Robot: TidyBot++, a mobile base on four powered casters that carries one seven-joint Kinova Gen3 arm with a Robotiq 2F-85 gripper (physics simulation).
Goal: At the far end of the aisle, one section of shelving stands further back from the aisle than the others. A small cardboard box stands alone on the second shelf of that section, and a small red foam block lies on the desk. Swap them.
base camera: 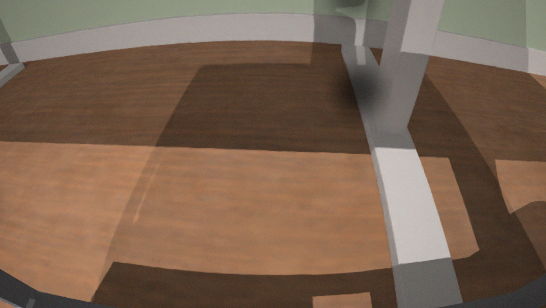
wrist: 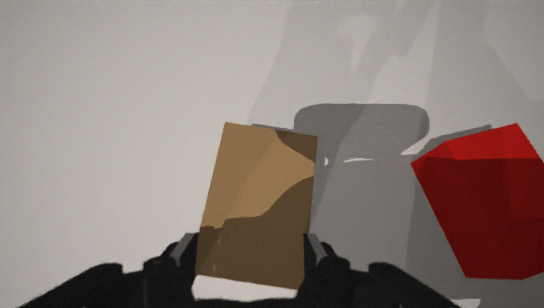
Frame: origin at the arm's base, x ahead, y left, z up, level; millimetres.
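Where they show: gripper, fingertip midpoint: (wrist: 251, 250).
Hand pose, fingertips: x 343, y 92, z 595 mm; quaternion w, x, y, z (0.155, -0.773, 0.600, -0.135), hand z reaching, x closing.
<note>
Each offset is from my fingertips to the top centre of the thing. "spot": to the spot under its first point. Level surfaces: height alone.
The small cardboard box {dx +29, dy +2, dz +10 mm} (wrist: 257, 200) is between the fingers of my gripper (wrist: 251, 250) in the wrist view, low in the middle. My gripper is shut on it, with a finger against each side. The small red foam block {dx +76, dy -158, dz +3 mm} (wrist: 485, 215) lies on the pale desk top {dz -42 mm} (wrist: 125, 100) to the right of the box, apart from it, and is cut off by the right edge of the view. The view is from above, and whether the box touches the desk is hard to tell. The shelving does not show in either view.
In the base camera view, a white desk leg {spot: dx +129, dy -295, dz -845 mm} (base camera: 407, 75) rises from a long white foot bar (base camera: 415, 210) on the wooden floor {dz -992 mm} (base camera: 250, 210), right of centre. A green wall (base camera: 175, 10) with a pale skirting board (base camera: 200, 30) runs behind. Another foot bar (base camera: 11, 72) shows at the far left.
</note>
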